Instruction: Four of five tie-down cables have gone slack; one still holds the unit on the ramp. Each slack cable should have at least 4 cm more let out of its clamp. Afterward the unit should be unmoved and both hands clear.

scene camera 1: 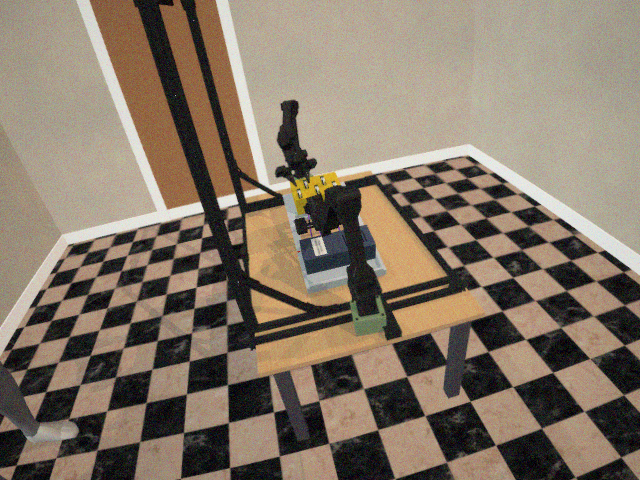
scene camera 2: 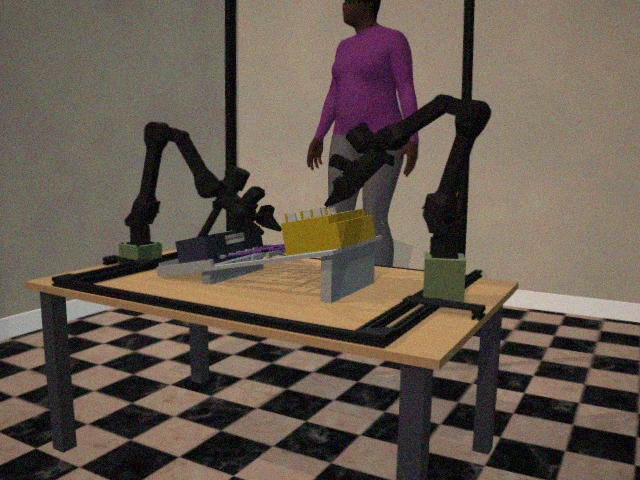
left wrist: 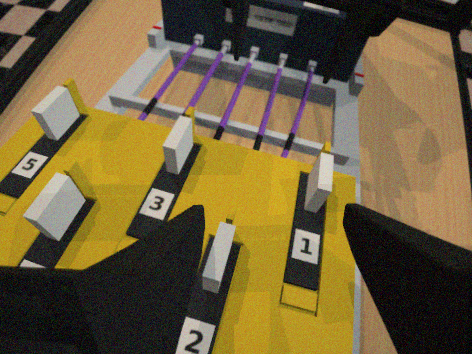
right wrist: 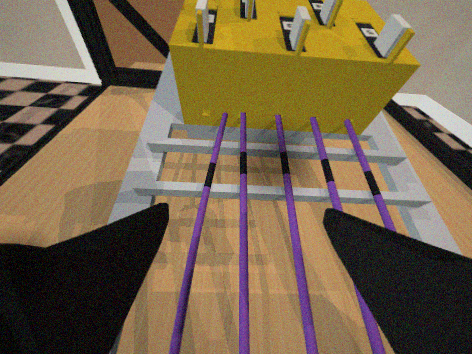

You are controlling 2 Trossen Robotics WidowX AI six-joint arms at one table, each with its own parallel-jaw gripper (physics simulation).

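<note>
The yellow clamp block stands at the ramp's high end. White lever tabs 1, 2, 3 and 5 stick up from its top, with another tab whose number is cut off. Purple cables run to the dark unit; slack is hard to judge. My left gripper is open, empty, above the block near tabs 1 and 2. My right gripper is open, empty, over the cables.
The grey ramp carries block and unit, with crossbars under the cables. Black rails edge the wooden table. A person in purple stands behind it.
</note>
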